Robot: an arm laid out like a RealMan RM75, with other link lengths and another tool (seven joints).
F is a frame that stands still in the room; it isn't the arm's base.
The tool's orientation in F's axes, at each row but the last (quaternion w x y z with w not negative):
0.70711 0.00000 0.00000 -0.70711
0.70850 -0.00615 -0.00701 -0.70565
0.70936 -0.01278 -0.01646 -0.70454
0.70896 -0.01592 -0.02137 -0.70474
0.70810 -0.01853 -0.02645 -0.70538
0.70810 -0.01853 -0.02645 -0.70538
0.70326 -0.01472 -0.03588 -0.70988
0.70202 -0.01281 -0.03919 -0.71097
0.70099 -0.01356 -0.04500 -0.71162
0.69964 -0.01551 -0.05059 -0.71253
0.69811 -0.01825 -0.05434 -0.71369
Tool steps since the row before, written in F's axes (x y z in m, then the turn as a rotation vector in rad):
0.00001 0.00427 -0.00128 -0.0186 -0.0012 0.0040
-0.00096 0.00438 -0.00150 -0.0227 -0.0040 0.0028
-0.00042 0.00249 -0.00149 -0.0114 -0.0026 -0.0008
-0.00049 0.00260 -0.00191 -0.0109 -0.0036 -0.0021
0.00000 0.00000 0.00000 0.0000 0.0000 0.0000
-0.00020 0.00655 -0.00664 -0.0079 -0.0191 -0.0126
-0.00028 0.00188 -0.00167 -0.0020 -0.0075 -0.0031
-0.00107 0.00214 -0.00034 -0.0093 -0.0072 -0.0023
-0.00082 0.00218 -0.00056 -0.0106 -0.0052 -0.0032
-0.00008 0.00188 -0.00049 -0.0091 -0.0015 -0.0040
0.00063 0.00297 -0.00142 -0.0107 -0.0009 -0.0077
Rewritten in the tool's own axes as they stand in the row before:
-0.00427 0.00001 -0.00128 0.0012 -0.0186 0.0040
-0.00441 -0.00094 -0.00142 0.0040 -0.0227 0.0028
-0.00255 -0.00041 -0.00138 0.0025 -0.0114 -0.0008
-0.00270 -0.00049 -0.00177 0.0034 -0.0109 -0.0022
0.00000 0.00000 0.00000 0.0000 0.0000 0.0000
-0.00696 -0.00025 -0.00621 0.0182 -0.0081 -0.0137
-0.00199 -0.00035 -0.00152 0.0073 -0.0020 -0.0036
-0.00214 -0.00111 -0.00014 0.0071 -0.0093 -0.0025
-0.00220 -0.00087 -0.00034 0.0051 -0.0107 -0.0032
-0.00192 -0.00013 -0.00031 0.0013 -0.0093 -0.0037
-0.00311 0.00050 -0.00114 0.0004 -0.0111 -0.0072

